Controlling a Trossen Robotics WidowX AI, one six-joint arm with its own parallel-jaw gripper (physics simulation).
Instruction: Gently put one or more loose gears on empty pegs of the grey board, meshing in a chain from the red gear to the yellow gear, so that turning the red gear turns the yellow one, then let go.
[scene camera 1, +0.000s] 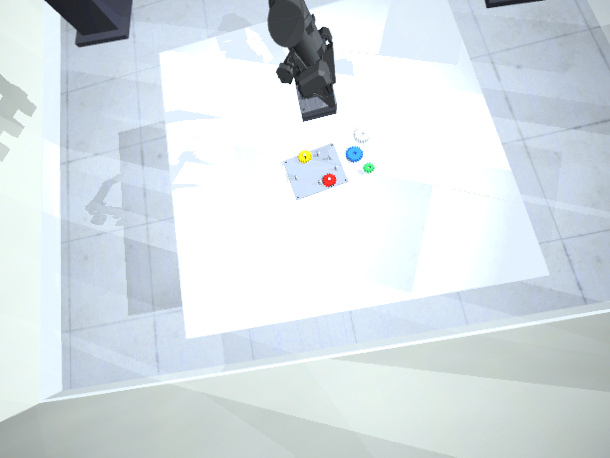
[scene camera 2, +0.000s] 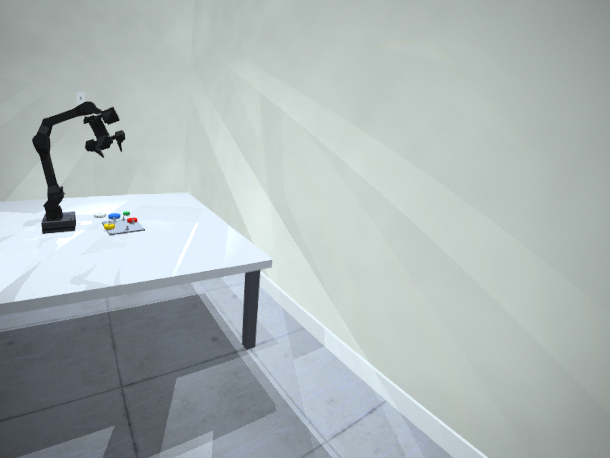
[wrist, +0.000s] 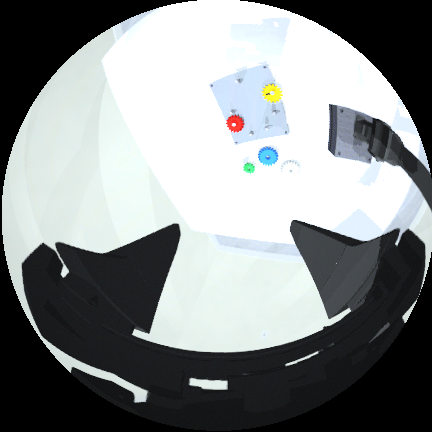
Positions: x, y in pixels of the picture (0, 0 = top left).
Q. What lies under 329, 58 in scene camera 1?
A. The gripper.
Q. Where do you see the gripper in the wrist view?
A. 236, 227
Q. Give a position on a grey board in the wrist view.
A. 245, 98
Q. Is the gripper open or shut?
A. Open.
